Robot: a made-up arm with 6 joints. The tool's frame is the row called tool. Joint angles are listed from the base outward. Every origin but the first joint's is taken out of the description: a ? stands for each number. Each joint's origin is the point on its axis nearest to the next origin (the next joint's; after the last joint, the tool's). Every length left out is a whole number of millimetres.
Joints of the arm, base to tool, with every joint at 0 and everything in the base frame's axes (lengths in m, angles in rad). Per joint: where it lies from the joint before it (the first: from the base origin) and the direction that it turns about. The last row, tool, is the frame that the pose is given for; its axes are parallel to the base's.
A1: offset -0.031 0 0.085 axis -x
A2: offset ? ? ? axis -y
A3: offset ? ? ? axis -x
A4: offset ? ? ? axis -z
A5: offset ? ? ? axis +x
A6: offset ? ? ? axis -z
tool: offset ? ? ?
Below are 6 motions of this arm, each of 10 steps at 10 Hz.
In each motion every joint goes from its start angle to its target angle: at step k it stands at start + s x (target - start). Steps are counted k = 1, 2, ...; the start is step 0. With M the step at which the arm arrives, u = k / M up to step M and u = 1 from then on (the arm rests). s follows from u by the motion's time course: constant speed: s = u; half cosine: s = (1 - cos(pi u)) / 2; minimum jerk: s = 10 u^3 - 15 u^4 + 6 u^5.
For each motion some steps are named. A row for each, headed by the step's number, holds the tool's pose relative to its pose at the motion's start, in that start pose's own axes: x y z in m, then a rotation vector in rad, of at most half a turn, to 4 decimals.
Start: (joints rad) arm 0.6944 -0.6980 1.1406 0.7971 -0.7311 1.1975
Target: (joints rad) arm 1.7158 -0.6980 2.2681 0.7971 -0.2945 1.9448
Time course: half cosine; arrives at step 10
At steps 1, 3, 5, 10:
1: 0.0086 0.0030 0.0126 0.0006 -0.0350 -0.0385
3: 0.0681 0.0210 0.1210 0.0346 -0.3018 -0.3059
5: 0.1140 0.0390 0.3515 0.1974 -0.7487 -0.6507
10: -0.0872 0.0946 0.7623 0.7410 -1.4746 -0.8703

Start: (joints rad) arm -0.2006 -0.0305 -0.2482 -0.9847 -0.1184 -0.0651
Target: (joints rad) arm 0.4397 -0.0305 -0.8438 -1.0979 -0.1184 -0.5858
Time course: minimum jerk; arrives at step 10
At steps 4, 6, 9, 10:
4: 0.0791 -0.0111 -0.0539 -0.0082 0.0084 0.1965
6: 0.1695 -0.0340 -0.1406 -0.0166 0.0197 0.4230
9: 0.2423 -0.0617 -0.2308 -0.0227 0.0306 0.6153
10: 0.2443 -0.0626 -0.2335 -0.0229 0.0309 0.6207

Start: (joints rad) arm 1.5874 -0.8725 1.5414 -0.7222 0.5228 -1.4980
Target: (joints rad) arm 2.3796 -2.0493 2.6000 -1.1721 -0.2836 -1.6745
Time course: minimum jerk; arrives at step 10
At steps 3, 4, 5, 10:
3: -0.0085 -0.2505 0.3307 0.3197 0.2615 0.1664
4: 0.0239 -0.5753 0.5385 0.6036 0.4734 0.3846
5: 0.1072 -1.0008 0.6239 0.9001 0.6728 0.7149
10: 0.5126 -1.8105 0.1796 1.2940 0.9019 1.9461

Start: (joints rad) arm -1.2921 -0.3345 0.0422 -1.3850 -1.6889 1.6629
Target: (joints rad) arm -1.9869 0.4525 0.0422 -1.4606 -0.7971 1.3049
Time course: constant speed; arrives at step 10
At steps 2, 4, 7, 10:
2: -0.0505 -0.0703 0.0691 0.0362 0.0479 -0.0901
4: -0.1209 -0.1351 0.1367 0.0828 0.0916 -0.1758
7: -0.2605 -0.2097 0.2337 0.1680 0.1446 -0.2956
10: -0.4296 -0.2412 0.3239 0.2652 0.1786 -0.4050

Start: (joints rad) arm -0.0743 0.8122 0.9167 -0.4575 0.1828 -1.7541
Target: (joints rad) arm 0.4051 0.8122 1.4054 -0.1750 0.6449 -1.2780
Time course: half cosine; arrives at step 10
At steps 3, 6, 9, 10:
3: 0.0844 0.0067 0.1049 0.0229 0.0804 -0.1186
6: 0.3315 0.0207 0.2662 -0.0142 0.2709 -0.3763
9: 0.5371 0.0324 0.3065 -0.1135 0.4028 -0.5437
10: 0.5529 0.0334 0.3067 -0.1234 0.4123 -0.5555

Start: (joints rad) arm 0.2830 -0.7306 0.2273 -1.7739 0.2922 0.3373
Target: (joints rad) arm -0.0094 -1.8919 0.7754 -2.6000 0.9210 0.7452
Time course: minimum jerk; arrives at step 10
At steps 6, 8, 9, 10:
6: 0.4528 -0.9359 0.2717 0.7665 0.8942 0.7214
8: 0.8483 -1.1392 0.1356 0.8435 1.2979 1.1082
9: 0.9280 -1.1545 0.0986 0.8395 1.3738 1.1897
10: 0.9418 -1.1563 0.0920 0.8381 1.3868 1.2040

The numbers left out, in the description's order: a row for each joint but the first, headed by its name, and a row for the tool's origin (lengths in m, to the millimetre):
A2: 0 0.143 0.211
A3: -0.077 0 0.4
A4: 0 -0.297 0.095
A5: -0.246 -0.083 0
A6: 0 0.056 -0.017
tool: -0.322 0.11 0

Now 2 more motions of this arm.
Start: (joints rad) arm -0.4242 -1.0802 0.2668 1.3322 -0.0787 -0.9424
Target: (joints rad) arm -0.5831 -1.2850 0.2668 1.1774 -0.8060 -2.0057
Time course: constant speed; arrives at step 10
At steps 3, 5, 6, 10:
3: 0.0145 -0.1664 0.0681 -0.1062 0.2385 0.4256
5: 0.0684 -0.2682 0.1238 -0.1481 0.4131 0.7065
6: 0.1079 -0.3126 0.1511 -0.1604 0.5054 0.8445
10: 0.3282 -0.4298 0.2300 -0.1484 0.9116 1.3660

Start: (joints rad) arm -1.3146 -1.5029 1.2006 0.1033 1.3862 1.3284
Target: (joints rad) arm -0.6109 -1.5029 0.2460 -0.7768 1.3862 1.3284
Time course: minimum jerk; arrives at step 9
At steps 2, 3, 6, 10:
2: 0.0078 0.0263 0.0341 -0.0377 0.0770 -0.0446
3: 0.0316 0.0644 0.0887 -0.0902 0.2166 -0.1099
6: 0.2127 0.0778 0.2098 -0.1156 0.8259 -0.1798
10: 0.2729 0.0271 0.1925 -0.0498 1.0076 -0.1140

